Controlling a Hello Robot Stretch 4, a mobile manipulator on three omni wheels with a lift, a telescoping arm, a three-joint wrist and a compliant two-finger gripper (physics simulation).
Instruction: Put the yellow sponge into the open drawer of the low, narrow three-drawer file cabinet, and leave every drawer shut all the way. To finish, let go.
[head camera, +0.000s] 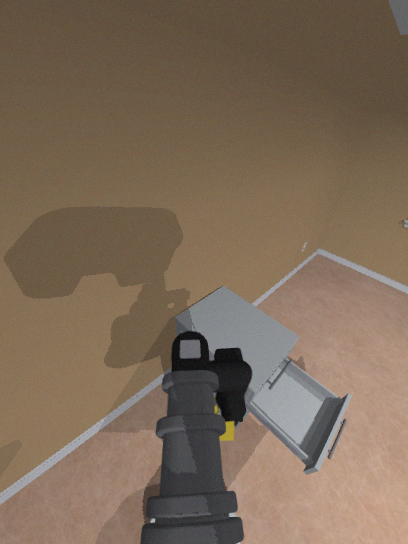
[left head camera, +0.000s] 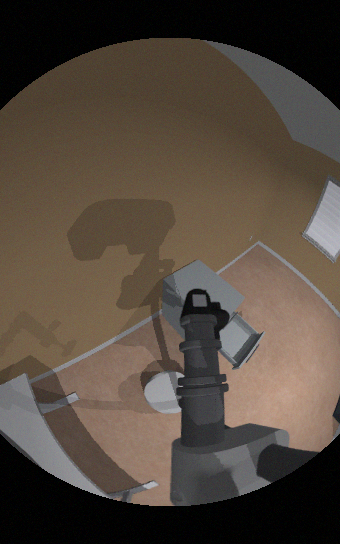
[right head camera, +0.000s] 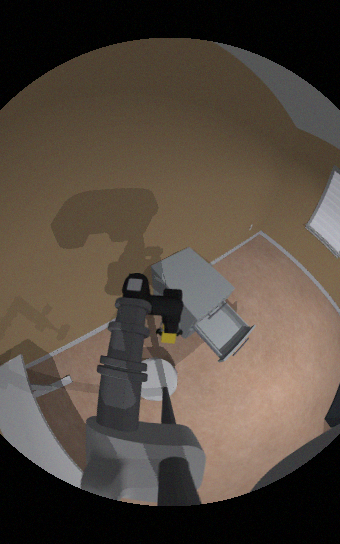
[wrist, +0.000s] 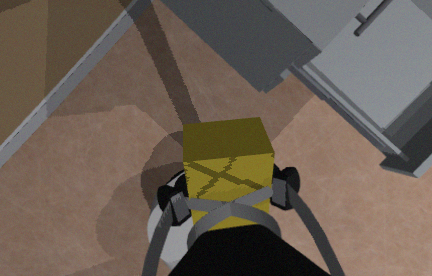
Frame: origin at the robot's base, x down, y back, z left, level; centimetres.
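Where they show: gripper, fingertip midpoint: (wrist: 227, 183); robot's base at its link origin: (left head camera: 167, 390) (right head camera: 154, 378).
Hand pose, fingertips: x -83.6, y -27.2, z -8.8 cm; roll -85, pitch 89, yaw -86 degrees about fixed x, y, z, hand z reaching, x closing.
Observation:
Things, the pixels of their top centre, and the offset from my fingertips. "spot": a spot on its surface instead.
- yellow sponge at its top centre: (wrist: 228, 200) (head camera: 223, 412) (right head camera: 169, 327) dx -7.1, dy -0.4, dz +0.1 cm
- drawer at a spot on its surface: (wrist: 375, 75) spot: dx +47.2, dy -13.1, dz -40.8 cm
The yellow sponge (head camera: 227, 431) (right head camera: 168, 337) (wrist: 229, 170) is held between the two fingertips of my gripper (right head camera: 169, 332) (wrist: 227, 183), which is shut on it. The grey file cabinet (head camera: 235, 335) (left head camera: 202, 282) (right head camera: 192, 280) (wrist: 250, 35) stands by the wall, partly behind the wrist in the head view. One drawer (head camera: 294, 407) (left head camera: 238, 340) (right head camera: 221, 330) (wrist: 375, 75) is pulled out towards the lower right; its inside floor shows bare. The sponge is left of the open drawer, outside it and in front of the cabinet's side. The lower drawer fronts are hidden.
The wall's white baseboard (head camera: 80, 436) (wrist: 75, 75) runs behind the cabinet. A light table (left head camera: 20, 420) (right head camera: 27, 420) stands at the lower left. The round white base part (left head camera: 164, 392) (right head camera: 160, 380) is below the arm. A window (left head camera: 327, 220) (right head camera: 330, 212) is at the right.

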